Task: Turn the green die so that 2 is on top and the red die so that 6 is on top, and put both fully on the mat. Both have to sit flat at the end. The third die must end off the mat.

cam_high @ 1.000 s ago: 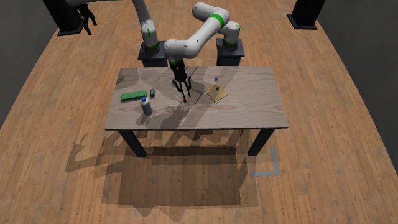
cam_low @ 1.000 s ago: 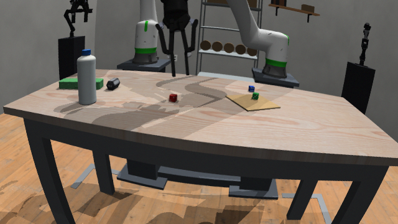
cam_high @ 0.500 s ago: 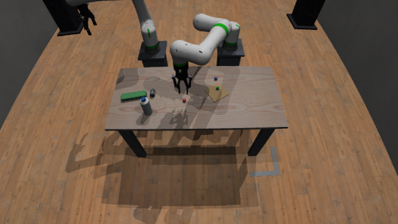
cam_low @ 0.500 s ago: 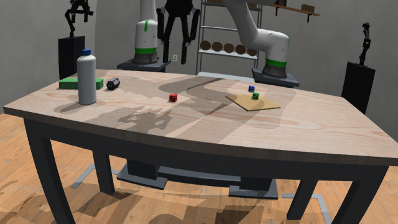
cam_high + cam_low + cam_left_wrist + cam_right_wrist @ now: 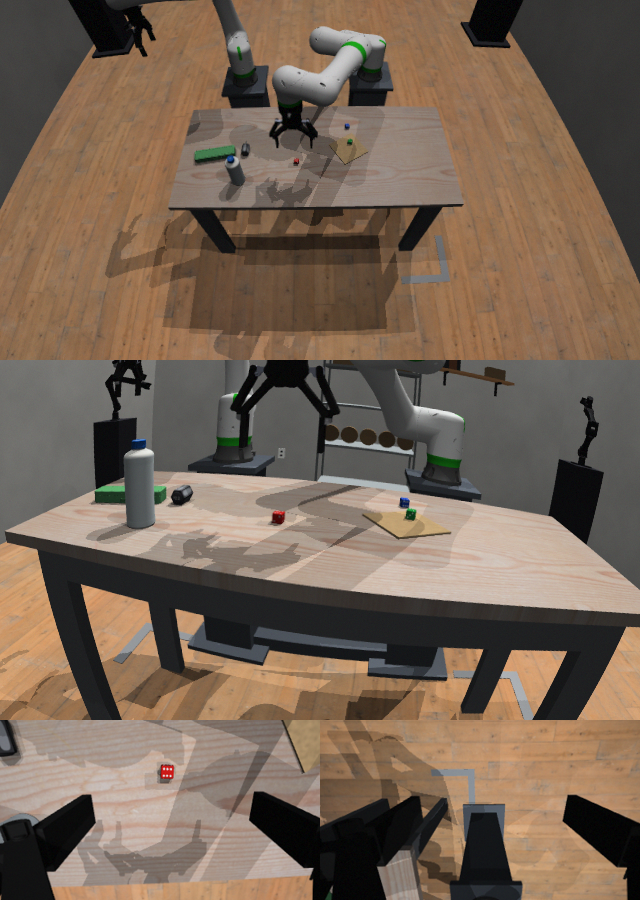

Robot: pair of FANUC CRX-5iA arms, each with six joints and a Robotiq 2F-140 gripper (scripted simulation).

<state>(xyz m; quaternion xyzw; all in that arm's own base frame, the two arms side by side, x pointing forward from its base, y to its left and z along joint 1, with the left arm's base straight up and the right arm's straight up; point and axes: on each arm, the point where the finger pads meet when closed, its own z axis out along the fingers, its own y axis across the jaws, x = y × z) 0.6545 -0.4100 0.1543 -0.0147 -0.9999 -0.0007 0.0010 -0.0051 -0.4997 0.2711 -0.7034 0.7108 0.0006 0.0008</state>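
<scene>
The red die lies 140 mm below my left hand and 10 mm behind it. Also, from my left hand: bottle: 270 mm to the right, 70 mm below, 70 mm ahead; then green die: 270 mm to the left, 140 mm below, 110 mm behind; then tan mat: 260 mm to the left, 150 mm below, 80 mm behind.
</scene>
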